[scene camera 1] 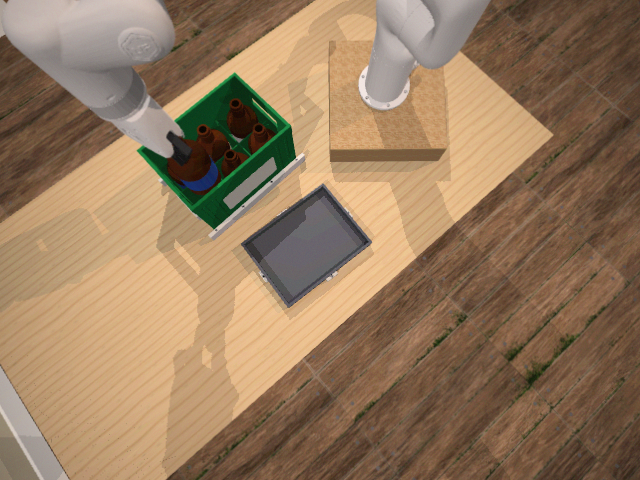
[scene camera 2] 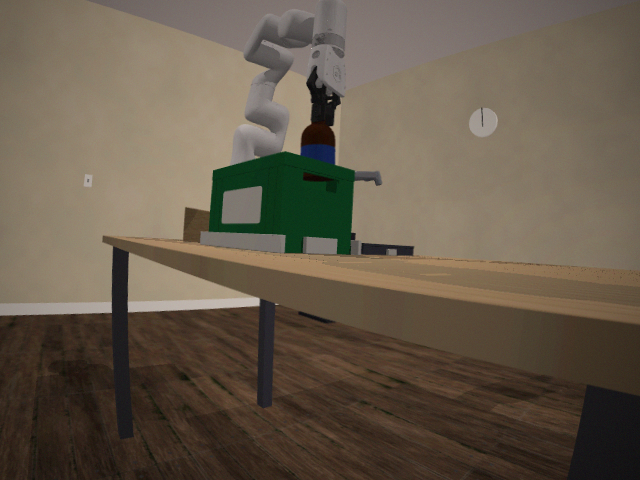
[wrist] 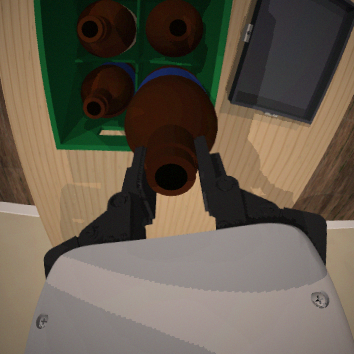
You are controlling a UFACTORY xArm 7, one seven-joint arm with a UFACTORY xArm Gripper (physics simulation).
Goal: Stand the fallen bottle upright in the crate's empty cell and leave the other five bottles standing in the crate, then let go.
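Frame: origin at the arm's base, x back, y left, z down, level; centimetres.
Seen in the pictures: gripper, fingertip midpoint: (scene camera 1: 177, 154) (scene camera 2: 322, 123) (wrist: 173, 158); arm's base, link origin: (scene camera 1: 383, 86).
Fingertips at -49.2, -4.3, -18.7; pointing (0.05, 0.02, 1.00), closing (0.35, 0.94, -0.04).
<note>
Pixels of each thing's top centre, then the offset from my fingertips to it, as dx, dy, dz. "*": a spot on its surface instead. Level surfaces: height alone.
- brown bottle with a blue label, top centre: (wrist: 176, 180) (scene camera 1: 173, 141) (scene camera 2: 320, 110) +0.8, -0.2, -3.4
- green crate, top centre: (wrist: 128, 25) (scene camera 2: 279, 169) (scene camera 1: 214, 138) +7.8, -5.0, +10.0
- grey tray, surface spot: (wrist: 295, 55) (scene camera 1: 306, 249) * +9.5, +23.0, +27.0
- wooden table, surface height: dz +27.5
My gripper (scene camera 1: 180, 151) (scene camera 2: 323, 119) (wrist: 173, 158) is shut on the neck of the brown bottle with a blue label (scene camera 1: 192, 164) (scene camera 2: 317, 136) (wrist: 170, 110). The bottle looks near upright, over the near corner cell of the green crate (scene camera 1: 211, 210) (scene camera 2: 320, 214) (wrist: 52, 95). Its shoulder and label rise above the rim; brown glass shows through the handle slot. Its base is hidden. Standing bottles in the crate include one beside it (wrist: 107, 90) and others further along (scene camera 1: 241, 121) (scene camera 1: 211, 142) (scene camera 1: 260, 139) (scene camera 1: 233, 164). Two of these also show in the wrist view.
A grey tray (scene camera 1: 310, 245) (wrist: 295, 55) lies beside the crate on the wooden table (scene camera 1: 103, 335). White strips (scene camera 1: 258, 196) (scene camera 2: 242, 240) edge the crate's foot. The arm's base stands on a wooden block (scene camera 1: 351, 124) beyond the crate. The crate's raised walls surround the bottles closely.
</note>
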